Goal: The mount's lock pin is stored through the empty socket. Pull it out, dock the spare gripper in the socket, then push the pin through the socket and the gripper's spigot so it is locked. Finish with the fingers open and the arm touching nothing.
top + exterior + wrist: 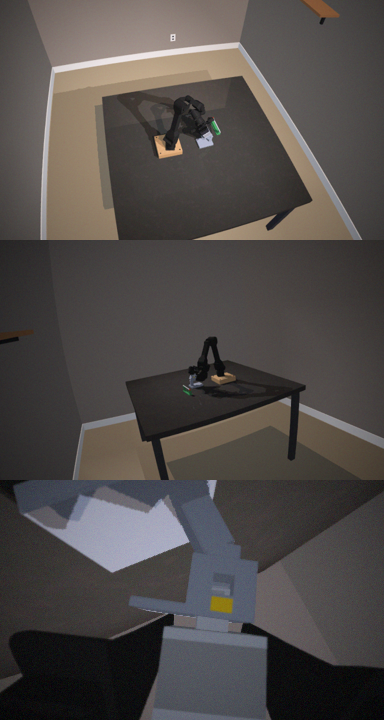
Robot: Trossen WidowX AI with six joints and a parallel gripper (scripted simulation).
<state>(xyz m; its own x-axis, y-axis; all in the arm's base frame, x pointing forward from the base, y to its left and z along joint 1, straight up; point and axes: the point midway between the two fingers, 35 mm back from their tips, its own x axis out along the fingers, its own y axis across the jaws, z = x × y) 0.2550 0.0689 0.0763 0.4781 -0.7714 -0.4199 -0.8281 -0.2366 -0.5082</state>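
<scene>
My gripper tip is 20 mm past the spare gripper, 10 mm to the right of it and 30 mm below it. From my gripper tip the other things lie so: green strip: 80 mm ahead, 150 mm to the left, 80 mm below; grey mount: 20 mm to the left, 50 mm below.
</scene>
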